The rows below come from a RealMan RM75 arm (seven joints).
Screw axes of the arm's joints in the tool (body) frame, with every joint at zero. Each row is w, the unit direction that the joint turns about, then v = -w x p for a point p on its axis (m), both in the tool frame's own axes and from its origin. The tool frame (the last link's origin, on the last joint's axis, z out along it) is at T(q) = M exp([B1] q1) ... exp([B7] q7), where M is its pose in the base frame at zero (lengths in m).
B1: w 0 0 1 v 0 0 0
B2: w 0 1 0 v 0.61 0 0
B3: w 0 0 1 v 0 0 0
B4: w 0 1 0 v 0.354 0 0
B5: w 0 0 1 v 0 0 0
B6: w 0 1 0 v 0.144 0 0
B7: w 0 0 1 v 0 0 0
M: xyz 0 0 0.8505 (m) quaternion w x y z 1 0 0 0
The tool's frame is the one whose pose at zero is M.
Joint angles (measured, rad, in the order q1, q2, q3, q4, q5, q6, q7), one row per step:
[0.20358 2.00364 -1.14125 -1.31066 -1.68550 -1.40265 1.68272]
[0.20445 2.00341 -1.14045 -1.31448 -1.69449 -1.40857 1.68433]
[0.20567 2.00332 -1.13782 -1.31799 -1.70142 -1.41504 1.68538]
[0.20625 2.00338 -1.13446 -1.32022 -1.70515 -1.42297 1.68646]
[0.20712 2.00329 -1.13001 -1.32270 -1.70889 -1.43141 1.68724]
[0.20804 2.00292 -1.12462 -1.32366 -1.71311 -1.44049 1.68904]
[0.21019 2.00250 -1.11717 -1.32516 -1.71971 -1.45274 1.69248]
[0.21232 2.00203 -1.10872 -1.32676 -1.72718 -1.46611 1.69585]
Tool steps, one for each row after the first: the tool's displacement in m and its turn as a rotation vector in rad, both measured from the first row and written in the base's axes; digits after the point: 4 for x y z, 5 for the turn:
[0.0000 -0.0005 -0.0001 -0.00532 -0.00847 0.00240]
[-0.0001 -0.0009 0.0002 -0.00905 -0.01466 0.00527]
[-0.0002 -0.0016 0.0006 -0.01343 -0.01698 0.00749]
[-0.0003 -0.0022 0.0012 -0.01707 -0.01946 0.01013]
[0.0000 -0.0028 0.0020 -0.02154 -0.02143 0.01041]
[0.0003 -0.0035 0.0030 -0.02785 -0.02444 0.01059]
[0.0007 -0.0043 0.0041 -0.03444 -0.02809 0.01051]

